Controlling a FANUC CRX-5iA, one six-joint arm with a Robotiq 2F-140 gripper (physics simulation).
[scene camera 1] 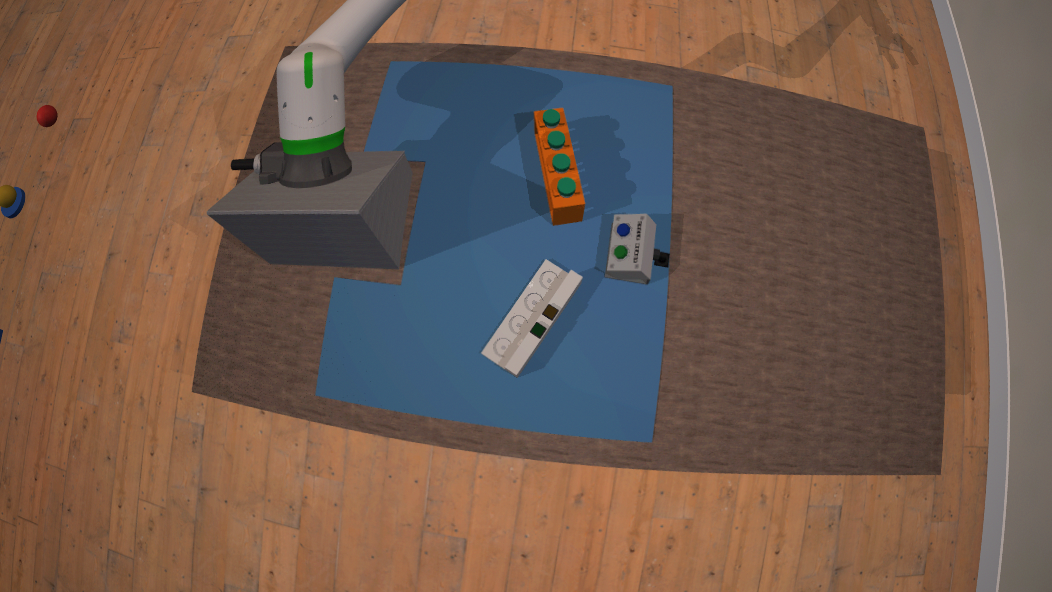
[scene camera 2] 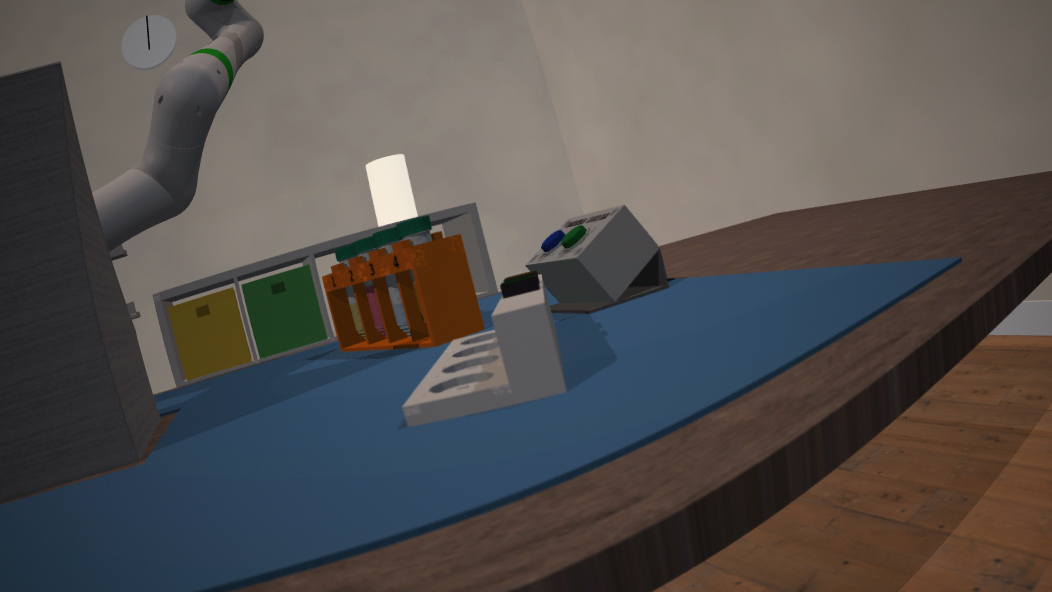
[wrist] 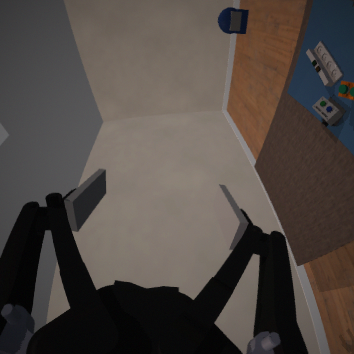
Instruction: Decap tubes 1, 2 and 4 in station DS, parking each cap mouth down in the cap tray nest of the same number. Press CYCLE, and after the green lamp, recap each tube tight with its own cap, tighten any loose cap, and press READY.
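Frame: origin at the arm's base, x down, y ahead, z right, level; centimetres.
Where they show: gripper, fingertip midpoint: (wrist: 160, 188); arm's base, origin of the base link: (scene camera 1: 315, 174).
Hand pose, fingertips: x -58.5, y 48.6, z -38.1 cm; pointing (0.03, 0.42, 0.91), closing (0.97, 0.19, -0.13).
Things, the pixels of their top centre, and the offset from my fingertips. Level surfaces: height alone.
- orange rack, middle of its top: (scene camera 2: 380, 250) (scene camera 1: 558, 153) dx +67.3, dy -3.1, dz +28.4 cm
- white cap tray, middle of its top: (scene camera 2: 476, 287) (scene camera 1: 531, 312) (wrist: 318, 61) dx +72.3, dy -6.3, dz +58.8 cm
- grey button box, middle of its top: (scene camera 2: 579, 215) (scene camera 1: 635, 240) (wrist: 320, 109) dx +69.3, dy +12.1, dz +44.5 cm
- blue button, middle of its top: (scene camera 2: 551, 231) (scene camera 1: 624, 228) dx +70.2, dy +10.1, dz +42.0 cm
- green button, middle of its top: (scene camera 2: 572, 227) (scene camera 1: 621, 250) dx +70.2, dy +9.7, dz +46.5 cm
- blue mat, its level: dx +77.7 cm
- brown table, its level: dx +78.0 cm
An orange rack (scene camera 1: 567, 213) (scene camera 2: 454, 294) stands upright on the blue mat, holding four tubes under green caps; numbers 1 to 4 mark its front in scene camera 2. The white cap tray (scene camera 1: 516, 362) (scene camera 2: 526, 342) shows four round nests, with no caps seen in them. Its two small lamp squares, brownish (scene camera 1: 550, 311) and dark green (scene camera 1: 537, 329), look dark. The grey button box (scene camera 1: 638, 273) (scene camera 2: 617, 257) (wrist: 334, 113) has a blue button (scene camera 1: 623, 229) (scene camera 2: 553, 240) and a green button (scene camera 1: 620, 251) (scene camera 2: 574, 236). My gripper (wrist: 160, 188) is open and empty, far from them, facing the wall.
The grey pedestal (scene camera 1: 316, 239) (scene camera 2: 66, 294) carries the arm at the mat's left side. The blue mat (scene camera 1: 441, 368) (scene camera 2: 257, 500) lies on the brown table (scene camera 1: 801, 294). In scene camera 2, a glowing white cylinder (scene camera 2: 389, 187) and yellow (scene camera 2: 209, 335) and green (scene camera 2: 285, 312) bins are behind the rack.
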